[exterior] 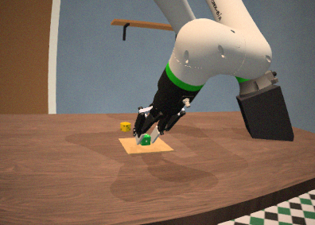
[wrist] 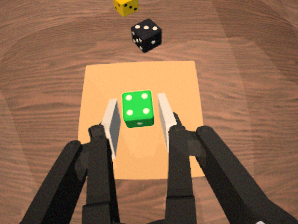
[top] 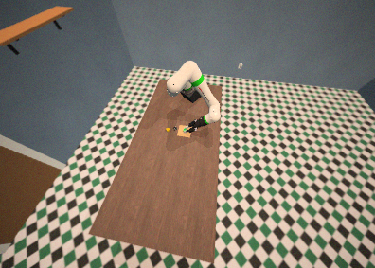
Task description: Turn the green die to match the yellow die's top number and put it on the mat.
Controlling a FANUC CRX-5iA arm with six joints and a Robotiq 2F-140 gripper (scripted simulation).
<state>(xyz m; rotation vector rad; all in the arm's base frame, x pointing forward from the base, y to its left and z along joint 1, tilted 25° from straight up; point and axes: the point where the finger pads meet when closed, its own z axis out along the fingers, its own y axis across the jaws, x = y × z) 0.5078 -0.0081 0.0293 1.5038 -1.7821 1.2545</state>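
The green die lies 2 cm to the right of my hand and 2 cm below it. From my hand the other things lie so: yellow die: 20 cm to the right, 2 cm below, 1 cm behind; black die: 12 cm to the right, 3 cm behind, 2 cm below; mat: 4 cm below, 2 cm to the right.
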